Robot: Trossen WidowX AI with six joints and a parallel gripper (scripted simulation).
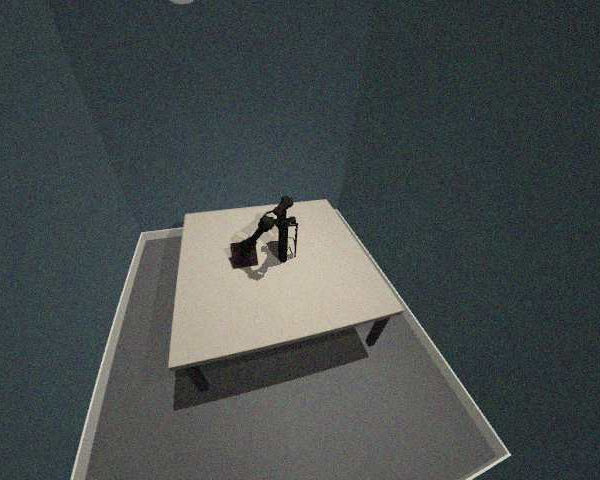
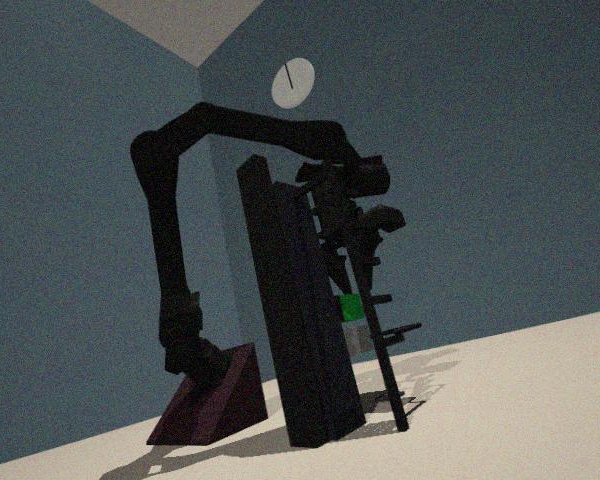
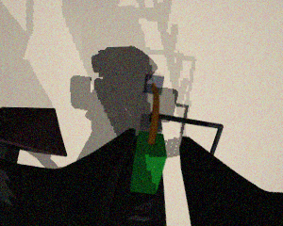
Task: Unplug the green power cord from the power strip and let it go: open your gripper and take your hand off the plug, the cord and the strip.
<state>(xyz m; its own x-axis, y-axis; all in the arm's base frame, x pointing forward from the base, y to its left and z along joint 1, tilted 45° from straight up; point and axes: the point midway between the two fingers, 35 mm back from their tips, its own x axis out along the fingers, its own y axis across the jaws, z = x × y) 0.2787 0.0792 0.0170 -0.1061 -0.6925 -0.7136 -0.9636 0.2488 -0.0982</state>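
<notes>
Now: the green plug 10 mm behind my gripper tip, 60 mm to the right of it and 10 mm below it. The rest, counted from my gripper tip: thin black bar 60 mm ahead, 130 mm to the right.
</notes>
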